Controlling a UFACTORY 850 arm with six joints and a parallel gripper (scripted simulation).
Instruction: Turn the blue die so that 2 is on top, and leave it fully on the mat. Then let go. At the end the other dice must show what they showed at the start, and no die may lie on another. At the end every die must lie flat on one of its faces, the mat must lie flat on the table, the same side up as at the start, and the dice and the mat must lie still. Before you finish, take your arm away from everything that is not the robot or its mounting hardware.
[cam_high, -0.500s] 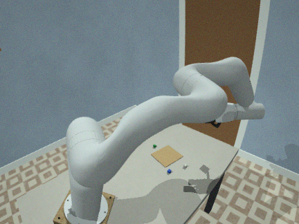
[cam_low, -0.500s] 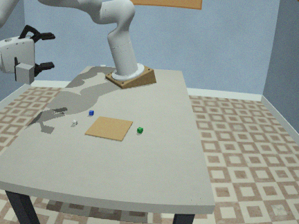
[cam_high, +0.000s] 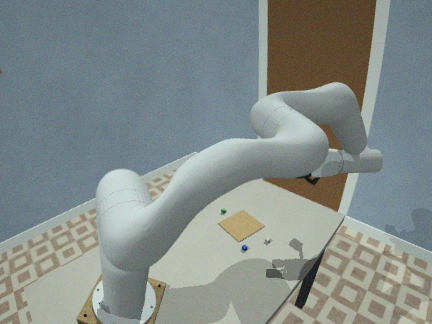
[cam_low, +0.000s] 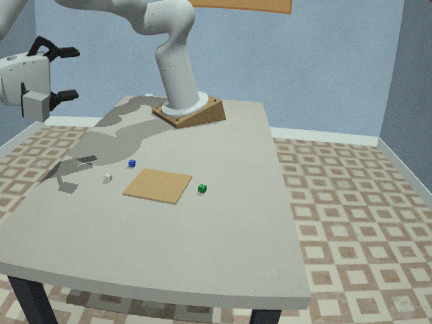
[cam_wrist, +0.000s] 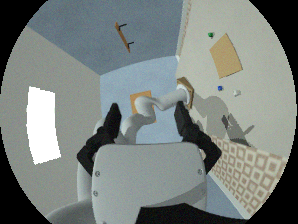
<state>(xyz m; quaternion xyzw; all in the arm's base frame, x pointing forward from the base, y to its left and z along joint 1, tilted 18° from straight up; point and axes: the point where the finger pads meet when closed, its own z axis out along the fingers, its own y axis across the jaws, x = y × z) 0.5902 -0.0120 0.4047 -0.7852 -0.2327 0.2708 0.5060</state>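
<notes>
Now: hand 110 mm past the white die, 10 mm to the right of it and 300 mm above it. The rest, counted from my hand: blue die: 210 mm behind, 40 mm to the left, 300 mm below; then green die: 120 mm behind, 260 mm to the left, 300 mm below; then tan mat: 120 mm behind, 150 mm to the left, 310 mm below.
</notes>
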